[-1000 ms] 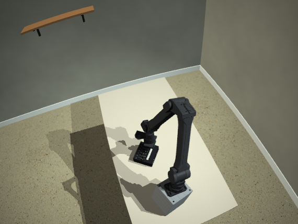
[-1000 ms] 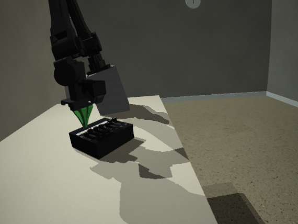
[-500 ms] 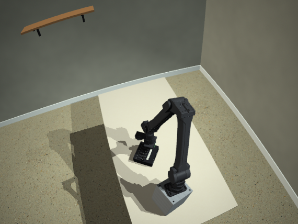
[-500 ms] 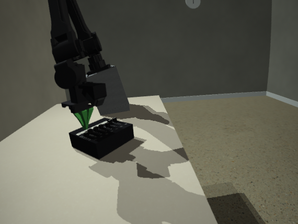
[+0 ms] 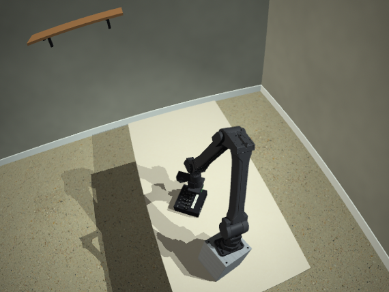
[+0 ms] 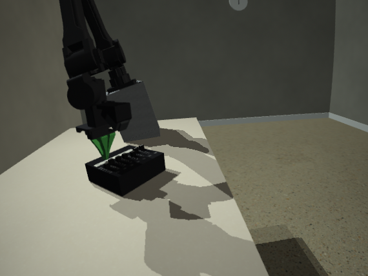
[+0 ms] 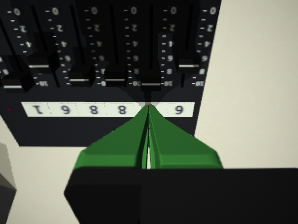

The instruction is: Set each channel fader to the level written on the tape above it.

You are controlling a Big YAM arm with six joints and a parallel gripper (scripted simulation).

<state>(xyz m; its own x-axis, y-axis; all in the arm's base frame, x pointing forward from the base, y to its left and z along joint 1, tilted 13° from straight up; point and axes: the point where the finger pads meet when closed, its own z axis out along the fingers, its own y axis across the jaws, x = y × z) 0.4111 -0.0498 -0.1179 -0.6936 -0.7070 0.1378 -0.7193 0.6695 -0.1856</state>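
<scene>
The channel 2 fader lies 2 cm to the left of my hand, 2 cm ahead of it and 1 cm below it. Round my hand: master fader cap: 9 cm to the left, 6 cm behind, 1 cm below; channel 1 fader cap: 4 cm ahead, 1 cm to the left, 1 cm below.
</scene>
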